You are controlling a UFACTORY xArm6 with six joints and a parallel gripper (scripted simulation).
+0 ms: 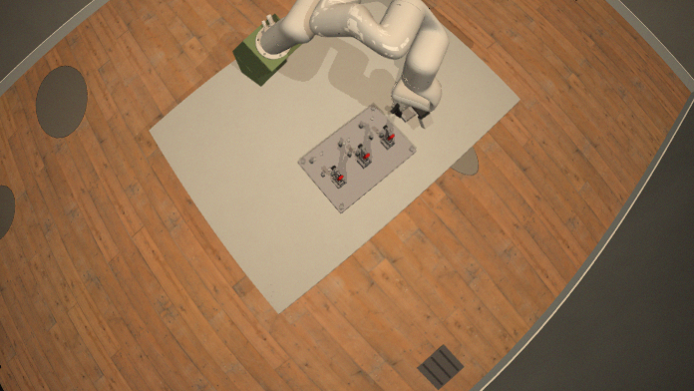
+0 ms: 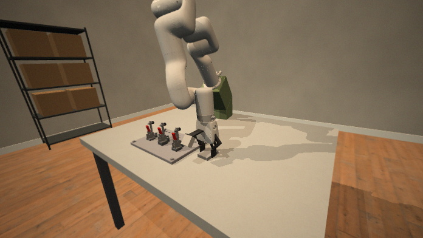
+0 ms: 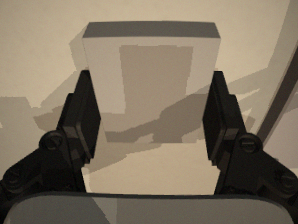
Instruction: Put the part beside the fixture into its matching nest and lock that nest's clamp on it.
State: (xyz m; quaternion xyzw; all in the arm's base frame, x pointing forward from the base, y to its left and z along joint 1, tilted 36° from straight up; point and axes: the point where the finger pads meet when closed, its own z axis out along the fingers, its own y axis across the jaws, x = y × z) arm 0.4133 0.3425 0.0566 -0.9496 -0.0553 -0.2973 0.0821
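Right now the grey part is 1 cm below my hand. Round my hand: grey fixture plate: 8 cm ahead, 24 cm to the right, 1 cm below.
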